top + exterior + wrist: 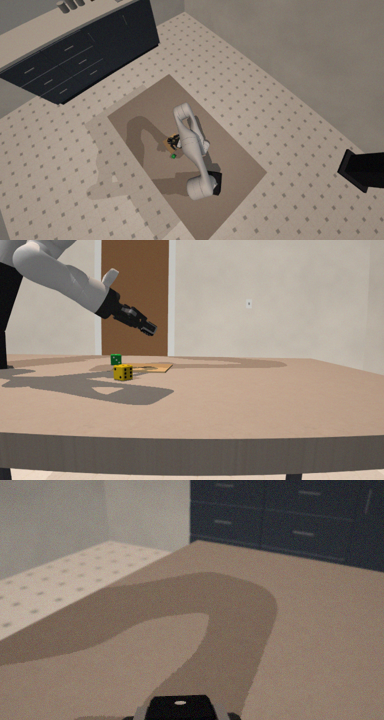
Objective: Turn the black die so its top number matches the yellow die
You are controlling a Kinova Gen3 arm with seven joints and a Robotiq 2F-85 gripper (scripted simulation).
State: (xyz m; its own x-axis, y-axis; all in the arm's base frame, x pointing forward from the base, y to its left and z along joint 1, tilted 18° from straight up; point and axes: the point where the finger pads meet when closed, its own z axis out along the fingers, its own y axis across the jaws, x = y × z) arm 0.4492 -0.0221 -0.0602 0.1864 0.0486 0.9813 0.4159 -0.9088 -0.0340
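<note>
Right now my hand is 11 cm above the mat and 1 cm past it. Round my hand: green die 10 cm below, 10 cm behind, 8 cm to the left; yellow die 16 cm to the right, 10 cm below, 5 cm behind; black die right at my hand.
</note>
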